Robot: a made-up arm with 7 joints. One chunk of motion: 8 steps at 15 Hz.
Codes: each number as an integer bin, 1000 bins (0 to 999) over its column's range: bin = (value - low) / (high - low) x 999, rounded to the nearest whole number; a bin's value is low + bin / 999 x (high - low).
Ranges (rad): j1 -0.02..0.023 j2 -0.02..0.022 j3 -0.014..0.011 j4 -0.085..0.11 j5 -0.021..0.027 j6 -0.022..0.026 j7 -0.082..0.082
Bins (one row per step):
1: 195 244 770 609 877 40 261
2: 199 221 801 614 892 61 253
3: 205 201 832 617 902 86 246
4: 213 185 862 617 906 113 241
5: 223 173 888 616 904 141 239
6: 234 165 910 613 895 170 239
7: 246 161 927 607 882 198 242
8: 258 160 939 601 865 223 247
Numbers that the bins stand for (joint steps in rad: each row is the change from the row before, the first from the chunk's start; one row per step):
1: -0.01161 -0.00974 0.00527 0.03387 0.02114 -0.02008 -0.03915
2: -0.01143 -0.01071 0.00605 0.03485 0.02186 -0.01907 -0.04047
3: -0.01118 -0.01155 0.00682 0.03544 0.02234 -0.01787 -0.04162
4: -0.01083 -0.01222 0.00757 0.03544 0.02253 -0.01657 -0.04244
5: -0.01040 -0.01273 0.00822 0.03524 0.02244 -0.01523 -0.04276
6: -0.00993 -0.01306 0.00877 0.03465 0.02200 -0.01383 -0.04276
7: -0.00941 -0.01323 0.00920 0.03348 0.02138 -0.01249 -0.04227
8: -0.00889 -0.01327 0.00950 0.03231 0.02056 -0.01129 -0.04145

